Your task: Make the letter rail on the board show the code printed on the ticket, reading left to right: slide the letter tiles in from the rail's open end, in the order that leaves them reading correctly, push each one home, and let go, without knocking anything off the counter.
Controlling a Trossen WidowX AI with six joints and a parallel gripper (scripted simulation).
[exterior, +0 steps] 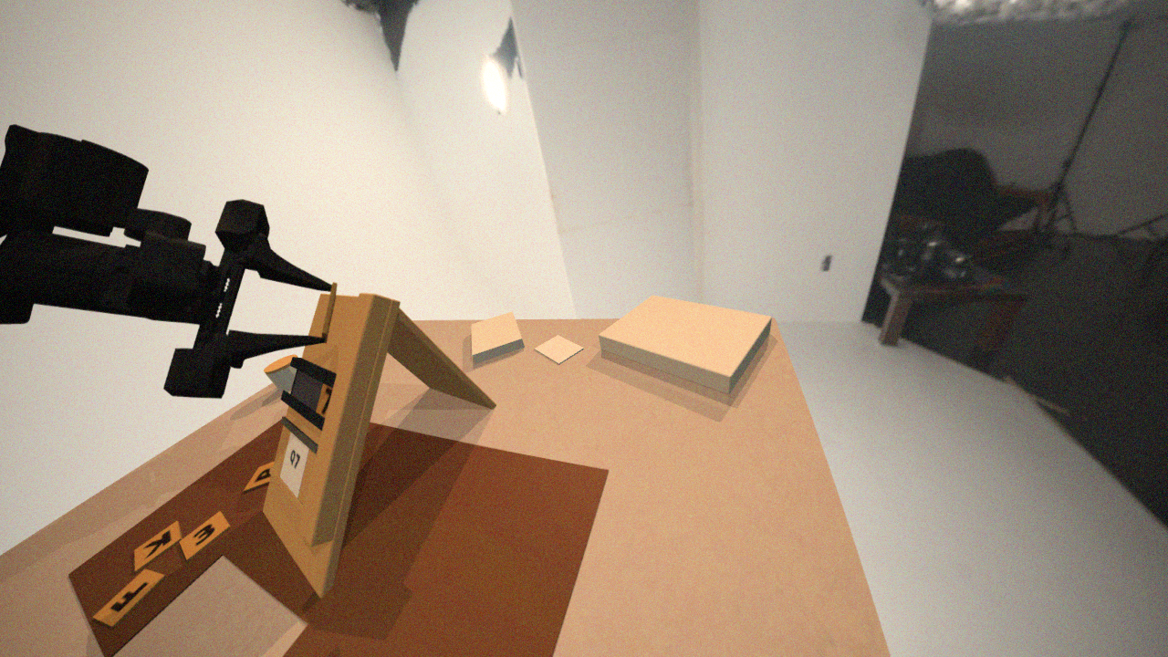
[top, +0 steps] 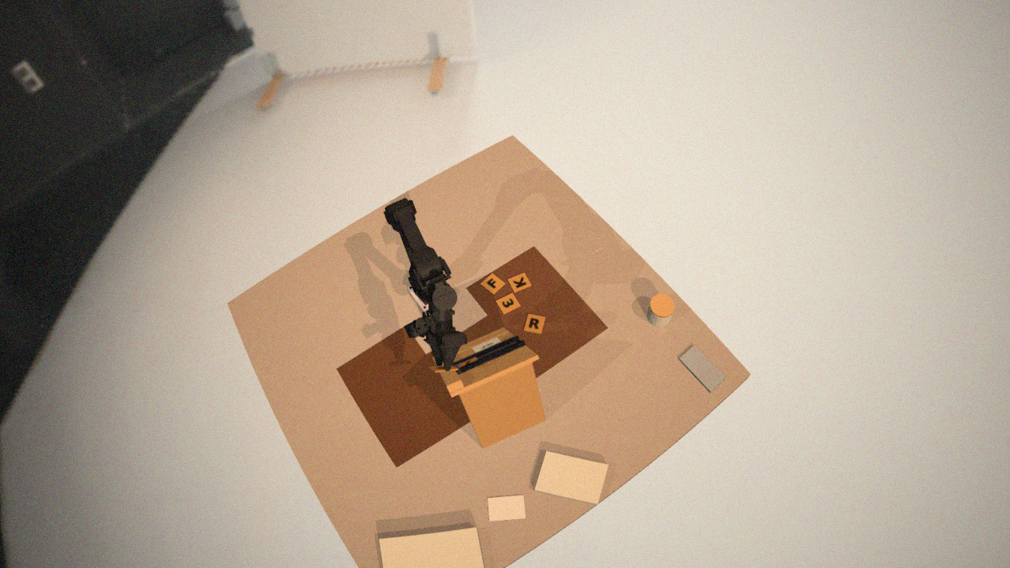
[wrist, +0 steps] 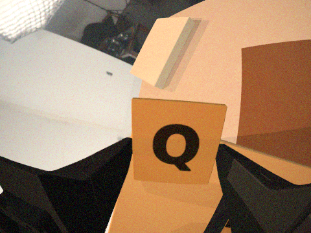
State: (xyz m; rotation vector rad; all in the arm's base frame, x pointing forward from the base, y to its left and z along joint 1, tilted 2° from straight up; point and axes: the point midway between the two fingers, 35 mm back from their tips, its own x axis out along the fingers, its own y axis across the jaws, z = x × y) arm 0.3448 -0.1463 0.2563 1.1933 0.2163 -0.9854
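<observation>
Now: gripper tip 19 cm above the white ticket, 17 cm to the right of it and 6 cm past it. Also, from my gripper tip: large box 37 cm to the right, 35 cm ahead, 26 cm below; small card 33 cm ahead, 27 cm below, 10 cm to the right; grey block 62 cm to the left, 42 cm ahead, 27 cm below.
</observation>
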